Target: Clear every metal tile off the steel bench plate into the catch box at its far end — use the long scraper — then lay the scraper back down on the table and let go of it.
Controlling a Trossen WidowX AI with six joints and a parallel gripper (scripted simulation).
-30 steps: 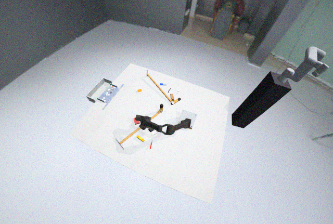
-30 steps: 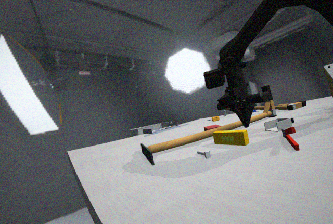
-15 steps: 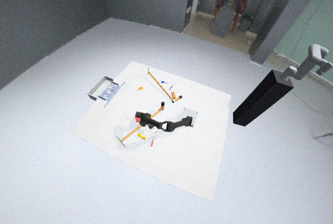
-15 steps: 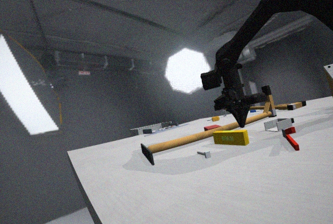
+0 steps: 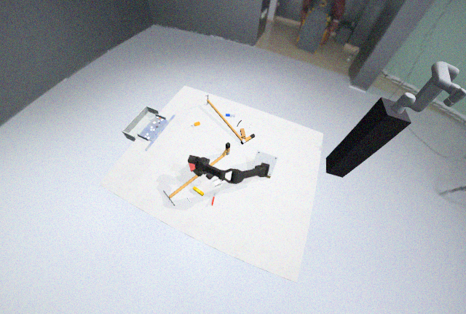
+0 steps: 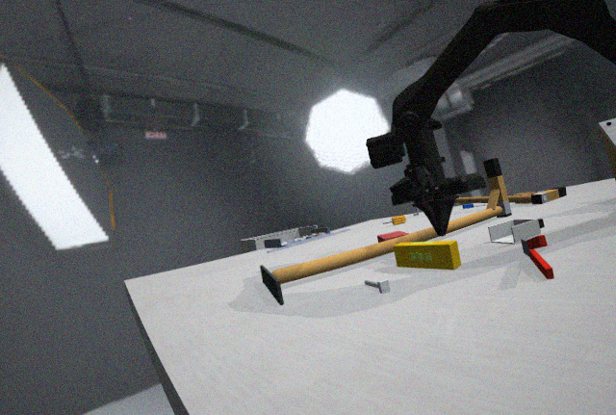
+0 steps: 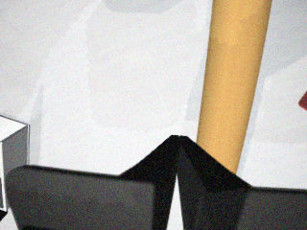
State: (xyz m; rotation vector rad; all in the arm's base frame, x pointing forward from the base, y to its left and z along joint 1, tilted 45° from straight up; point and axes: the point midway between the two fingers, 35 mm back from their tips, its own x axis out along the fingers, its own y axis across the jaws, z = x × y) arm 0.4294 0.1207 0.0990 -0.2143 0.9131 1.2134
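My gripper tip is now 5 cm below the long scraper, 3 cm short of it and 1 cm to the right of it. The rest, counted from my gripper tip: metal bracket: 13 cm behind, 2 cm to the left; then yellow block: 16 cm to the left, 1 cm behind, 1 cm above; then red block: 11 cm ahead, 2 cm to the right.
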